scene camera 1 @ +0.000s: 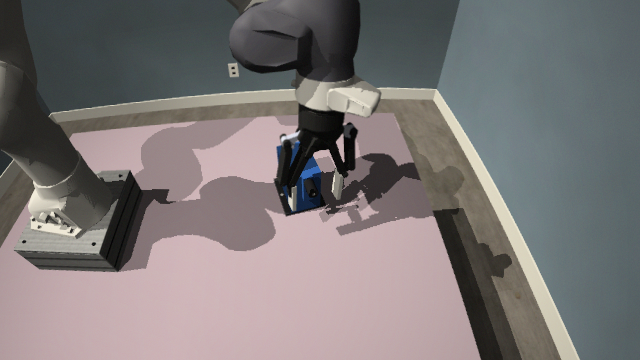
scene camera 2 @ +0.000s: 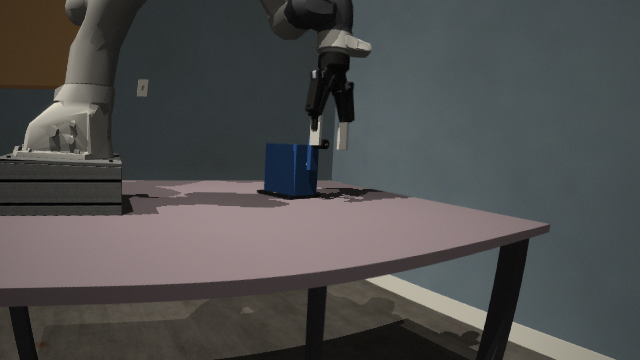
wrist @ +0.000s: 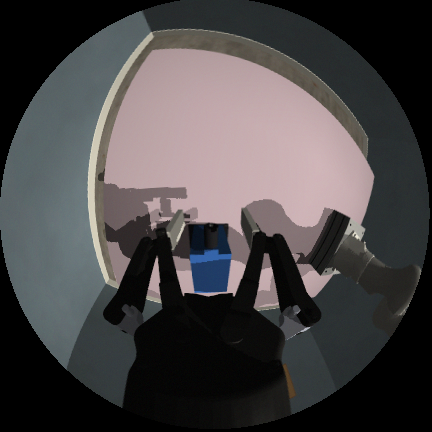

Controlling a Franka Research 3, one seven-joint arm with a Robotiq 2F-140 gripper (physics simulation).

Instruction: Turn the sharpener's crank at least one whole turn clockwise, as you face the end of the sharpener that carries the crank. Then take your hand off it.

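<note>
The sharpener is a blue box standing upright on a dark base plate. Its crank has a blue arm pointing up and a black handle sticking out from the end face, near the top. My gripper points down and is open, with its pale fingertips on either side of the handle, a gap showing on each side in the wrist view. In scene camera 2 the tips are about level with the handle; one finger partly covers it.
The sharpener stands on a pink table. The arm's grey base block is on the table, left of the sharpener in the scene views. Walls stand behind and to the right of the table.
</note>
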